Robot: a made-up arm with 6 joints.
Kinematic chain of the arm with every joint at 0, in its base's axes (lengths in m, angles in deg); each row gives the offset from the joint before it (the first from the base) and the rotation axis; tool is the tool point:
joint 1: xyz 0 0 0.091 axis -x
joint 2: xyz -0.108 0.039 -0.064 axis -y
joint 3: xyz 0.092 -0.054 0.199 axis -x
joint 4: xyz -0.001 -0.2 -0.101 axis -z
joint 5: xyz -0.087 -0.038 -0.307 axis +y
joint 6: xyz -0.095 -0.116 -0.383 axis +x
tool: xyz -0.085 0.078 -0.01
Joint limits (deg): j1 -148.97..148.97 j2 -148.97..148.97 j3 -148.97..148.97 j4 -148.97..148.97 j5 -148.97..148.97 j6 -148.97..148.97
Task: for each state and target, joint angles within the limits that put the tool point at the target. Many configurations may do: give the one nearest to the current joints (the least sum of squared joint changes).
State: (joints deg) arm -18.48 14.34 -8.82 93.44 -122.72 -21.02
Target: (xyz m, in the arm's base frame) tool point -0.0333 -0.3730 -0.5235
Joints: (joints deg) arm -27.37 9.81 4.26 86.62 -93.62 -29.76
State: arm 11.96 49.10 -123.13 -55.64 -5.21 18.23
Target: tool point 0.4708 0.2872 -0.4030
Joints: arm 28.14 56.77 -67.89 -81.58 13.08 -15.71
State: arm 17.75 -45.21 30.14 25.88 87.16 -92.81
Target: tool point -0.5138 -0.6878 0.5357
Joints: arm 12.26 0.68 62.13 -12.82 46.86 -97.97
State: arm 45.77 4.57 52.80 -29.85 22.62 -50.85
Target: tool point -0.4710 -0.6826 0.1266
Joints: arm 35.87 8.99 27.16 0.78 37.03 -40.12
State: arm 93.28 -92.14 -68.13 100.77 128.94 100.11
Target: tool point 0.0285 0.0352 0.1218
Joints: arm 89.31 -104.39 -43.21 78.03 136.95 124.87
